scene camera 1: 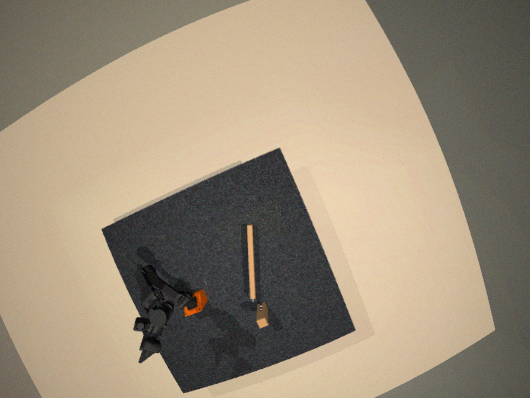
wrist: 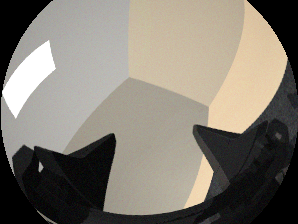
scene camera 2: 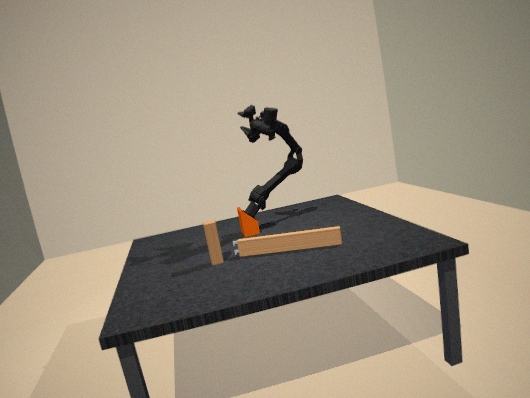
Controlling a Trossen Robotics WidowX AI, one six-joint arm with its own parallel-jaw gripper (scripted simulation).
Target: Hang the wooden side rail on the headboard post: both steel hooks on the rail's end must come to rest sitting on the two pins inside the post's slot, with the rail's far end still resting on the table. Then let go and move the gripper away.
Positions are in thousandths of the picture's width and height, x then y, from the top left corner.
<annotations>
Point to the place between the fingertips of the gripper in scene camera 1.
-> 265,896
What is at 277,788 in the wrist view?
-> The gripper.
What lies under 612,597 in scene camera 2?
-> A wooden side rail.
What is the gripper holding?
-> Nothing.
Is the gripper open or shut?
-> Open.
</annotations>
